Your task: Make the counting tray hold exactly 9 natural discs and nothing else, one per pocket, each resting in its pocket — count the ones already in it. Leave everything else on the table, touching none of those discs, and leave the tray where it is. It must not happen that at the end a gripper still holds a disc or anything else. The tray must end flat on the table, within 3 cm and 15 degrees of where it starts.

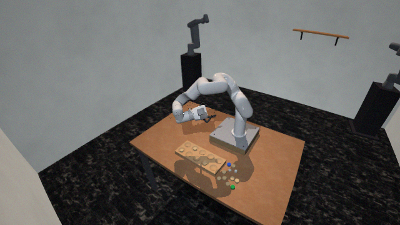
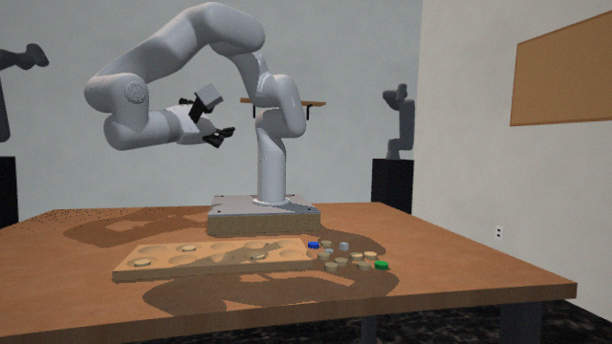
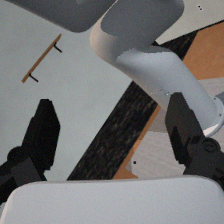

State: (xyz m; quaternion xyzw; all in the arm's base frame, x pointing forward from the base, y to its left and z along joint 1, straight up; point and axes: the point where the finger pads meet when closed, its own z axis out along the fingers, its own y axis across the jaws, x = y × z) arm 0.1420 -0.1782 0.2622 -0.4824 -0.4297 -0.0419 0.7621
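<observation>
Right now the green disc is 340 mm ahead of my hand, 320 mm below it and 310 mm to the left of it. Also, from my hand: blue disc: 320 mm below, 220 mm to the left, 170 mm ahead; then small white disc: 320 mm below, 240 mm to the left, 210 mm ahead; then wooden counting tray: 310 mm below, 200 mm ahead, 10 mm to the right.
</observation>
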